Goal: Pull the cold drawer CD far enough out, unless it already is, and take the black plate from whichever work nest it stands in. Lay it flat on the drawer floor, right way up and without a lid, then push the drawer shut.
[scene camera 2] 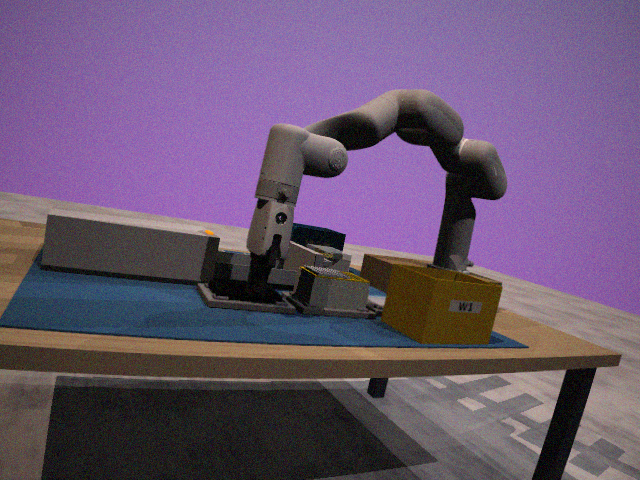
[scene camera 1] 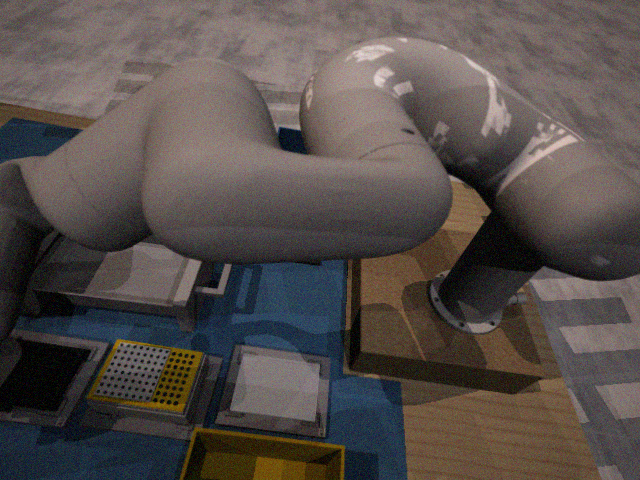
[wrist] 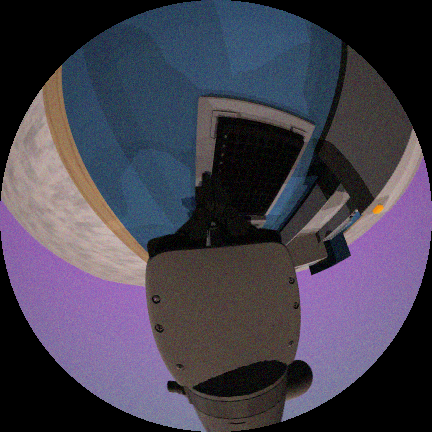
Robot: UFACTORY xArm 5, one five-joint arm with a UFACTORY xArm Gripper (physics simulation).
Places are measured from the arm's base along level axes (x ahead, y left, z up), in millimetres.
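Pixels of known places: gripper, between the fingertips: [scene camera 2: 254, 294] [scene camera 1: 2, 404] [wrist: 209, 182]; arm's base, origin of its link: [scene camera 1: 463, 301].
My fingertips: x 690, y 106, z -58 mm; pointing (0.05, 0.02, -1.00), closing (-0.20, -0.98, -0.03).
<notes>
For each thing: its middle in the pictures, then the offset to it from my fingertips. "spot": a spot on its surface instead.
- black plate, middle of its body: [wrist: 250, 178] [scene camera 2: 245, 291] [scene camera 1: 27, 371] dx -8, dy -45, dz -8 mm
- left work nest, middle of its body: [wrist: 247, 172] [scene camera 2: 245, 297] [scene camera 1: 31, 374] dx -8, dy -45, dz -18 mm
- grey drawer, a spot on its surface: [scene camera 1: 183, 286] spot: dx -216, dy -138, dz +67 mm
- yellow rack with white tips, middle of its body: [scene camera 1: 152, 380] [scene camera 2: 331, 287] dx -185, dy -12, dz +18 mm
- white plate, middle of its body: [scene camera 1: 277, 386] dx -364, dy -1, dz -11 mm
- yellow bin W1, middle of its body: [scene camera 2: 441, 304] dx -336, dy +152, dz +33 mm
- grey cabinet, a spot on its surface: [scene camera 2: 124, 250] spot: dx +195, dy -171, dz +27 mm
The black plate [scene camera 1: 43, 374] [scene camera 2: 230, 289] [wrist: 260, 165] lies flat in the left work nest [scene camera 1: 77, 384] [scene camera 2: 206, 296] [wrist: 204, 135], with its wells facing up. My gripper [scene camera 2: 262, 297] [wrist: 209, 182] is shut and empty. It points down, its fingertips low at the edge of the nest and plate; whether they touch is not clear. In scene camera 1 the fingertips do not show. A grey drawer [scene camera 1: 183, 286] [wrist: 305, 247], apparently the cold drawer, stands pulled out behind the nests, its pale floor visible and no plate seen on it. Its label cannot be read.
A yellow rack with white tips [scene camera 1: 144, 374] [scene camera 2: 336, 289] stands in the middle nest. A white plate [scene camera 1: 276, 387] lies in the right nest. The yellow bin W1 [scene camera 2: 439, 304] [scene camera 1: 268, 441] stands in front. The grey cabinet [scene camera 2: 124, 250] [wrist: 375, 115] stands beyond the black plate.
</notes>
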